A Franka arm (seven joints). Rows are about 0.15 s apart.
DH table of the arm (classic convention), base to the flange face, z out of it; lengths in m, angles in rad. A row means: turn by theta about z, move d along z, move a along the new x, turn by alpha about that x. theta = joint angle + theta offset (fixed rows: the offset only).
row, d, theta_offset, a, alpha
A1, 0.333, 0, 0, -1.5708
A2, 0, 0, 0, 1.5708
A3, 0.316, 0, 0.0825, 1.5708
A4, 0, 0, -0.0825, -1.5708
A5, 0.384, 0, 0, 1.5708
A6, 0, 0, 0.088, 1.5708
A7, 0.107, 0, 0, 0
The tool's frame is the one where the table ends.
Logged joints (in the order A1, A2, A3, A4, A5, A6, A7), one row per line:
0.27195, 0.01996, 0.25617, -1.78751, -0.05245, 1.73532, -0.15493
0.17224, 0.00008, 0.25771, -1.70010, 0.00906, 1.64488, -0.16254
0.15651, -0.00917, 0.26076, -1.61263, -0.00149, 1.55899, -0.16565
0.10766, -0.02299, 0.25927, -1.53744, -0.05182, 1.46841, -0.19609
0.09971, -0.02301, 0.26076, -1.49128, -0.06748, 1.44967, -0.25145
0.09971, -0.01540, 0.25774, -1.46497, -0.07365, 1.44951, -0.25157
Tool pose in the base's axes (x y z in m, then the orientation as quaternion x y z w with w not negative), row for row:
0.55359, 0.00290, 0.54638, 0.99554, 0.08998, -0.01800, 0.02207
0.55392, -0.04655, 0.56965, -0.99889, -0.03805, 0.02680, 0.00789
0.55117, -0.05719, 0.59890, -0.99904, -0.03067, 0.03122, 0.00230
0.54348, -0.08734, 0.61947, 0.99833, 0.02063, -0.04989, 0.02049
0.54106, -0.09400, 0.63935, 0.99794, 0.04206, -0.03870, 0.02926
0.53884, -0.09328, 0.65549, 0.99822, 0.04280, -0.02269, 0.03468
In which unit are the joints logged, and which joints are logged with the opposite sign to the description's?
The joints are logged in radians. Opposite sign: A2, A3.
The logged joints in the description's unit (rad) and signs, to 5 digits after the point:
0.27195, -0.01996, -0.25617, -1.78751, -0.05245, 1.73532, -0.15493
0.17224, -0.00008, -0.25771, -1.70010, 0.00906, 1.64488, -0.16254
0.15651, 0.00917, -0.26076, -1.61263, -0.00149, 1.55899, -0.16565
0.10766, 0.02299, -0.25927, -1.53744, -0.05182, 1.46841, -0.19609
0.09971, 0.02301, -0.26076, -1.49128, -0.06748, 1.44967, -0.25145
0.09971, 0.01540, -0.25774, -1.46497, -0.07365, 1.44951, -0.25157

